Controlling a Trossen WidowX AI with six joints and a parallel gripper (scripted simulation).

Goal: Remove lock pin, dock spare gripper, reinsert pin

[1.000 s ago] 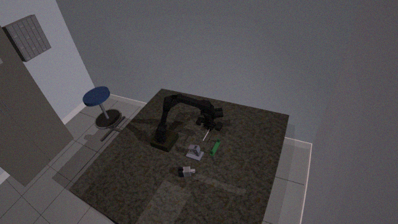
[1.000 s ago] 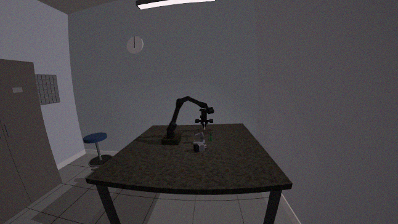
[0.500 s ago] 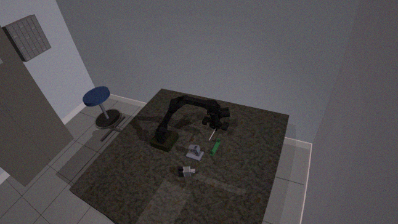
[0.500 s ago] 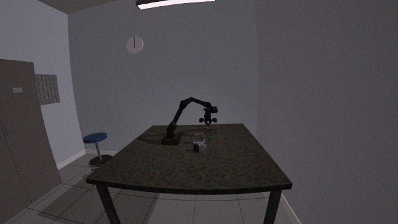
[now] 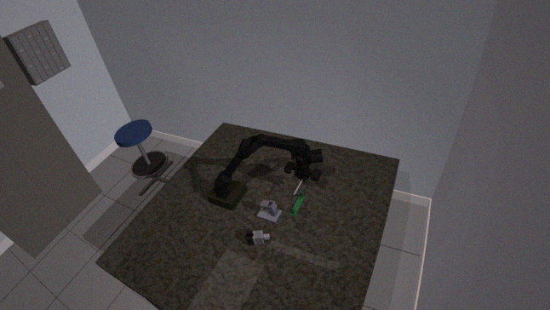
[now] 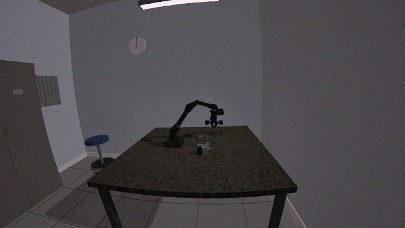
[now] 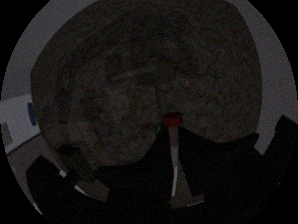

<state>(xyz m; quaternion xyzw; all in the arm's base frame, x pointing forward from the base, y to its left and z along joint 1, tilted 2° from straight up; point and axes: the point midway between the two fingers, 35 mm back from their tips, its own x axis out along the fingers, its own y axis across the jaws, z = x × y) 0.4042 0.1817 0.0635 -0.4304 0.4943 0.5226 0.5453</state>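
Now: the green bracket 10 mm behind my gripper tip, 100 mm to the right of it and 60 mm below it. Round my gripper tip: grey mount (120 mm behind, 200 mm to the right, 40 mm below); then spare gripper (120 mm behind, 360 mm to the right, 60 mm below).
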